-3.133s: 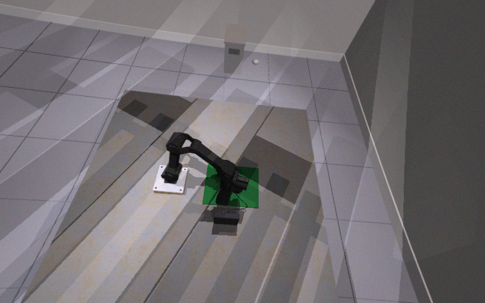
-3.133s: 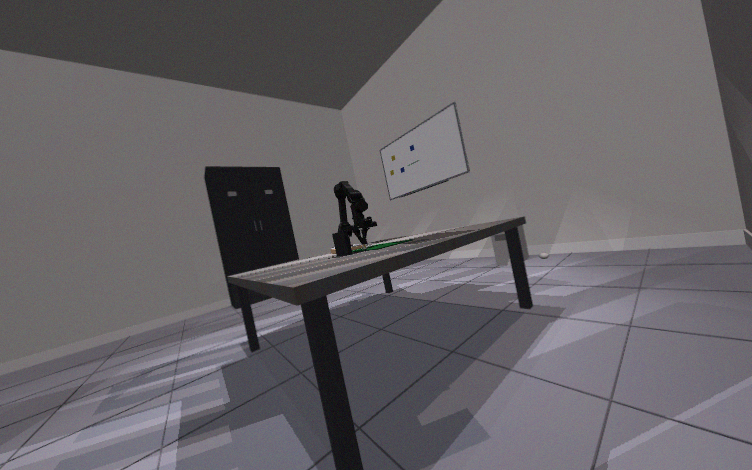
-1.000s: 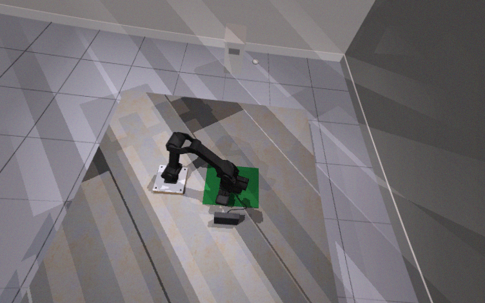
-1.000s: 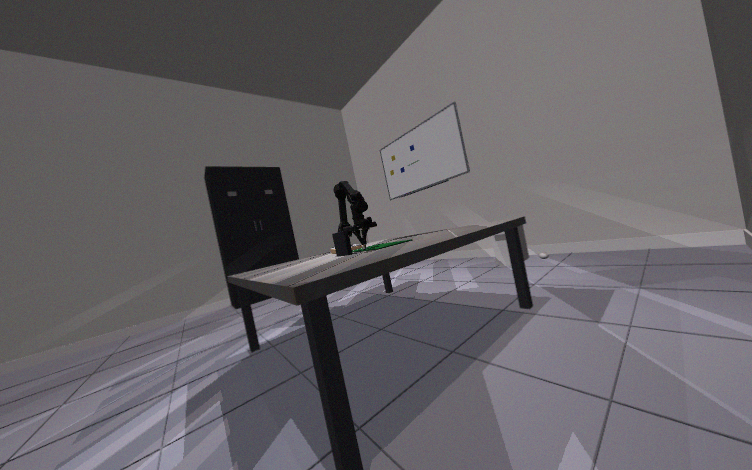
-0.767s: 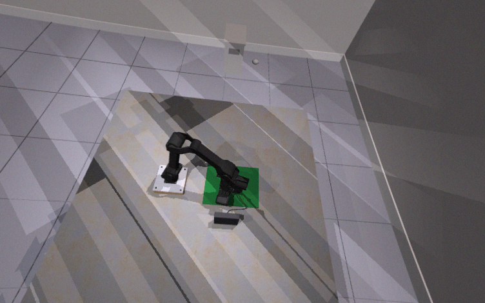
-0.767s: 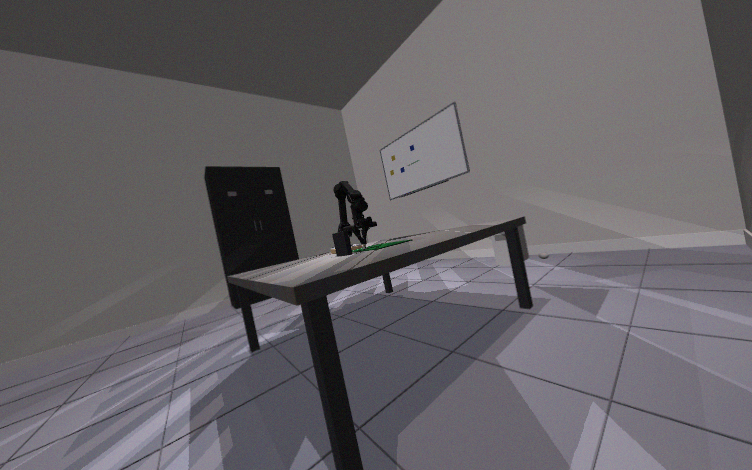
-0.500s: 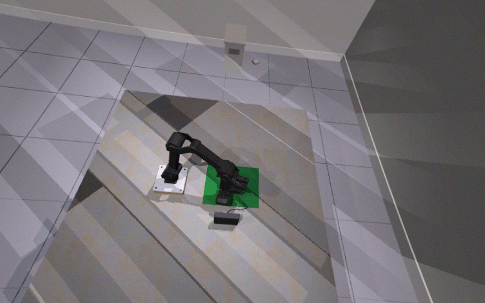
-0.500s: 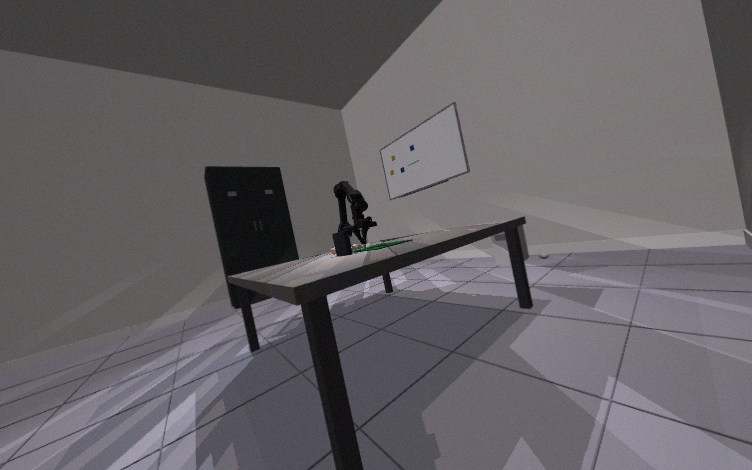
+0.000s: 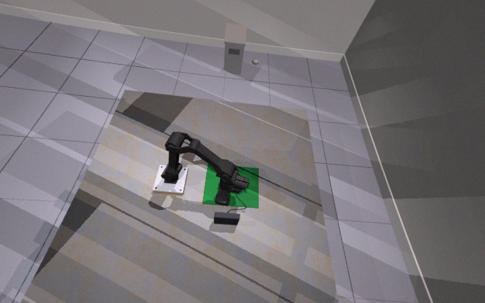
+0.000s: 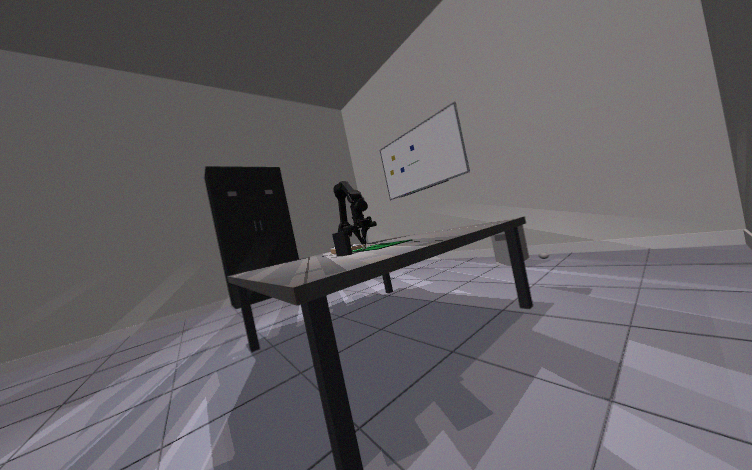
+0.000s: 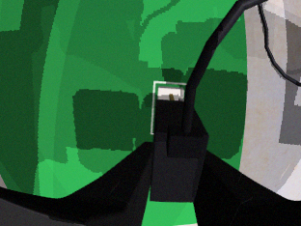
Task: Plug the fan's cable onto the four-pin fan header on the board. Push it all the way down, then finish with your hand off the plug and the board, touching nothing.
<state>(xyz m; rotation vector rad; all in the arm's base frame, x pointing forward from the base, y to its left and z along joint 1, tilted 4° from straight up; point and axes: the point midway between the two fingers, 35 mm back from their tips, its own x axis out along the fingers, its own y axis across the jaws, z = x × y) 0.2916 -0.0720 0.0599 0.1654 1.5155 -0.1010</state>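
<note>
Right now my gripper tip is 4 cm above the white four-pin fan header and 1 cm short of it. From my gripper tip the other things lie so: black fan plug (1 cm ahead, 1 cm above); then black fan (14 cm to the right, 2 cm ahead, 2 cm above); then green board (6 cm to the left, 6 cm below, 4 cm ahead).
</note>
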